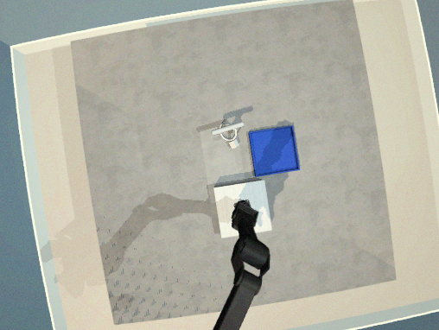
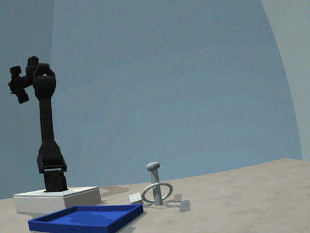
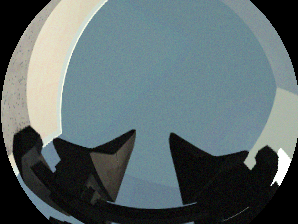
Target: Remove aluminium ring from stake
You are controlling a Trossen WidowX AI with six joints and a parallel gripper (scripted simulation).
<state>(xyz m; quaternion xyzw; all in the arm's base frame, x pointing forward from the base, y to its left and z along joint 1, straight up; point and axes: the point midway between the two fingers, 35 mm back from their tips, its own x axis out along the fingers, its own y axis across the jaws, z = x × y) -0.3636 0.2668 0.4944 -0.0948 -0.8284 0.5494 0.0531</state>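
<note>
The aluminium ring is 71 cm ahead of my gripper tip, 52 cm below it and 32 cm to the right of it. The rest, counted from my gripper tip: blue tray 58 cm ahead, 54 cm below, 48 cm to the right.
</note>
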